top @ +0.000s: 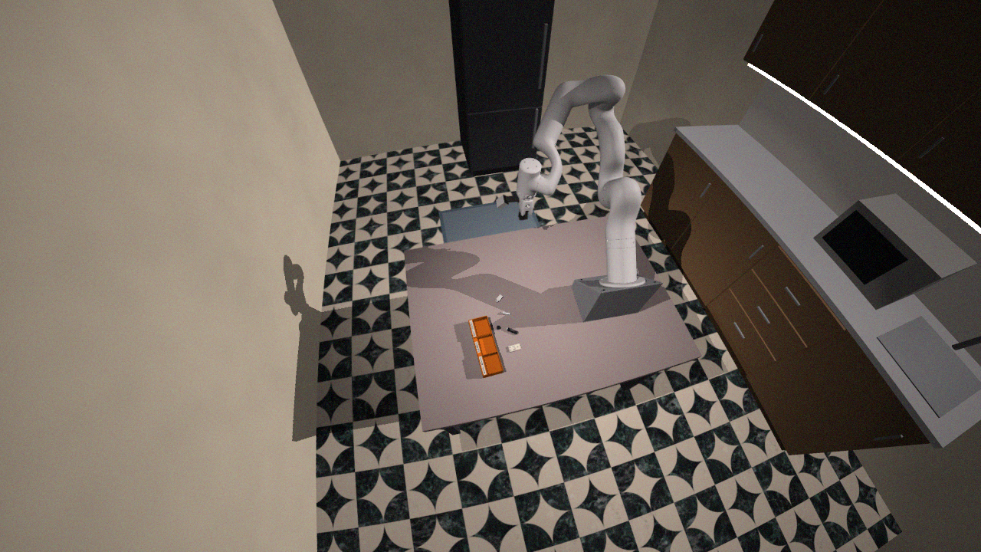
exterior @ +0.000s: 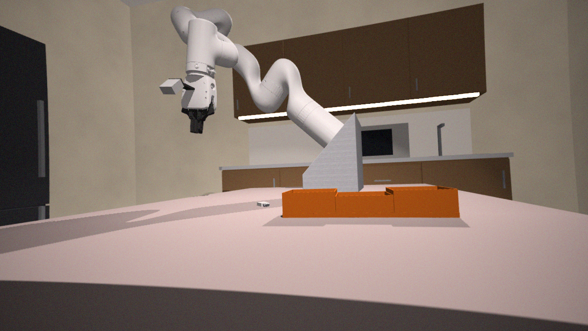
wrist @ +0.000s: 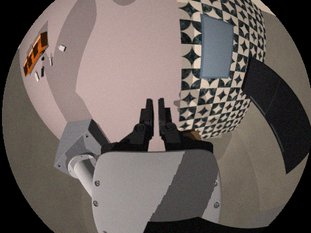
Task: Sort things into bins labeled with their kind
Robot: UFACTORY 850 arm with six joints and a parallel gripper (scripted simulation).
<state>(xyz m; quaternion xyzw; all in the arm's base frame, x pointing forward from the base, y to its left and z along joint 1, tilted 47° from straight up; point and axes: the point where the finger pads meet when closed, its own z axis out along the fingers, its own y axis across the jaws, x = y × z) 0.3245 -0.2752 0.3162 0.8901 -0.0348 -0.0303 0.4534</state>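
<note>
Right now the joined orange bins is 29 cm ahead of my hand, 50 cm to the left of it and 21 cm below it. From my hand the other things lie so: silver bolt (16 cm ahead, 36 cm to the left, 22 cm below); black nut (21 cm ahead, 42 cm to the left, 23 cm below); white USB stick (18 cm ahead, 28 cm to the left, 23 cm below).
</note>
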